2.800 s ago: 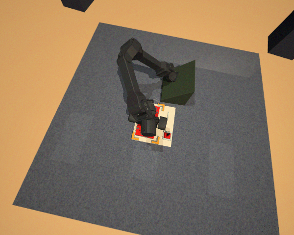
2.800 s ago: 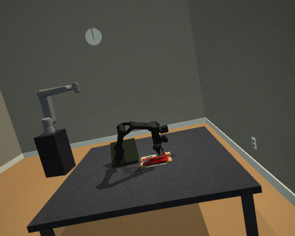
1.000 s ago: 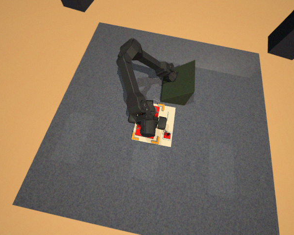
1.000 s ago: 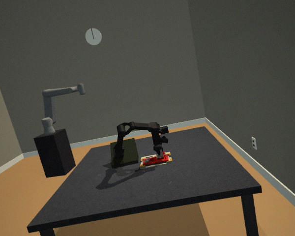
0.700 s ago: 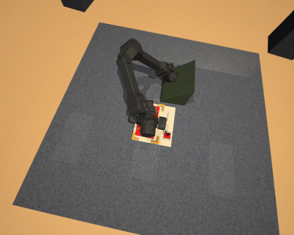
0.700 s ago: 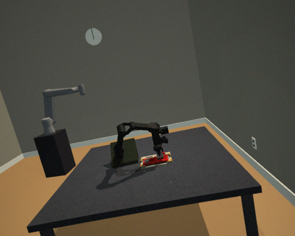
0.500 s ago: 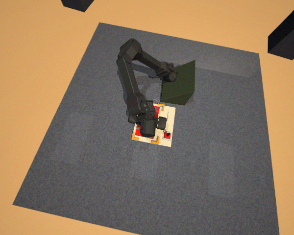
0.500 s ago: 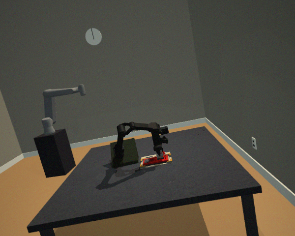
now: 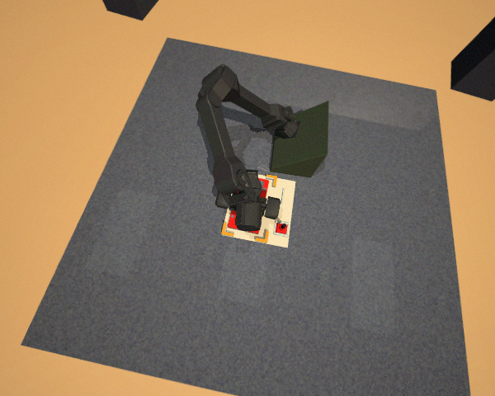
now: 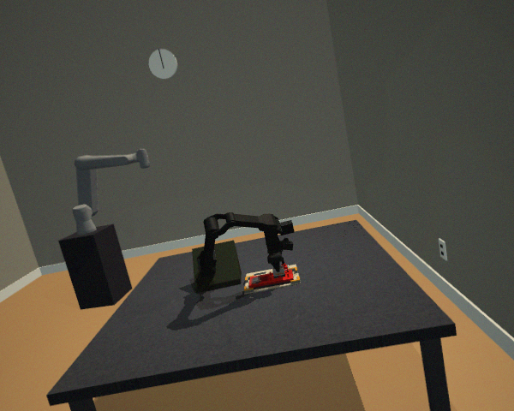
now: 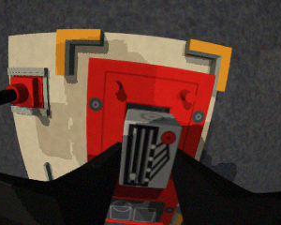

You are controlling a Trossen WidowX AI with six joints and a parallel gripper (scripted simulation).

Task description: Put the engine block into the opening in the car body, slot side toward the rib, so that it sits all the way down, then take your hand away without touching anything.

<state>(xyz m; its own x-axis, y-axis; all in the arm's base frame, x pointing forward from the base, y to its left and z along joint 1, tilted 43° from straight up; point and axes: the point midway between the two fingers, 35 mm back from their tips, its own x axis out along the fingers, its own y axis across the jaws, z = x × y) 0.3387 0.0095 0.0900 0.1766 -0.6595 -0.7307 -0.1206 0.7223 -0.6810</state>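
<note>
My gripper tip is now 1 cm above the engine block.
</note>
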